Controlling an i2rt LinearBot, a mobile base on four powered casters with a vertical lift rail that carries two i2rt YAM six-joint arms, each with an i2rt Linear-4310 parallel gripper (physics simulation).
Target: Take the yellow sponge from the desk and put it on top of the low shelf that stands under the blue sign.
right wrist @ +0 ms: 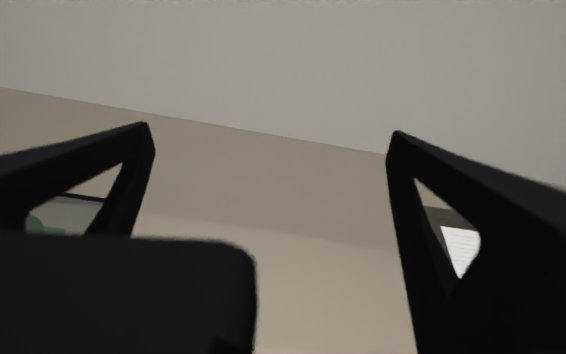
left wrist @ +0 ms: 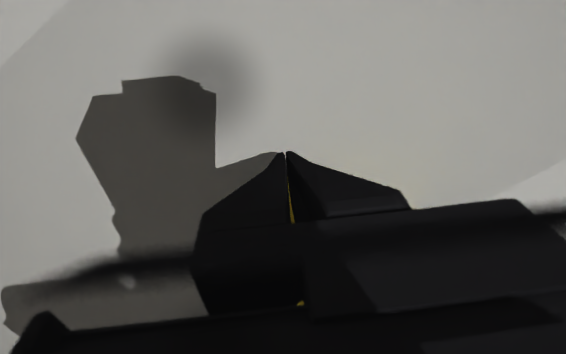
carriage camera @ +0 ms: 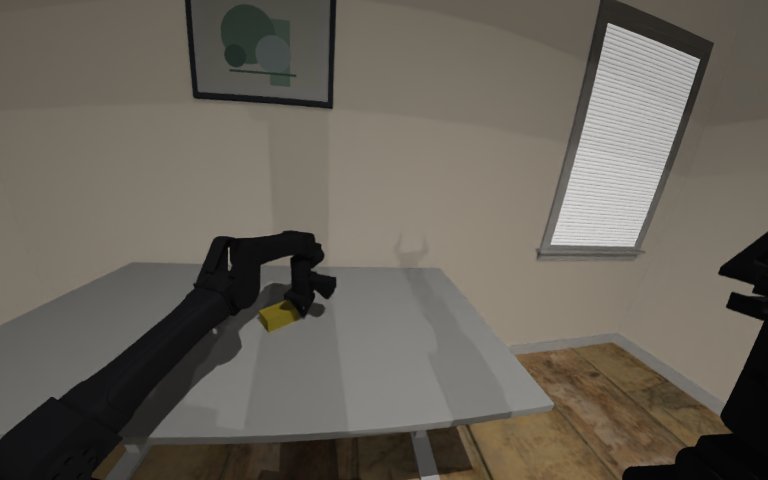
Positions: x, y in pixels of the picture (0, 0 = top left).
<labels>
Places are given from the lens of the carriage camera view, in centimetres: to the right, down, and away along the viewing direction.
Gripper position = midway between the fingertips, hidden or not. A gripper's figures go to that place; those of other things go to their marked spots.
left gripper (carriage camera: 303, 316): -26, 25, 72
yellow sponge (carriage camera: 276, 316): -32, 23, 66
</labels>
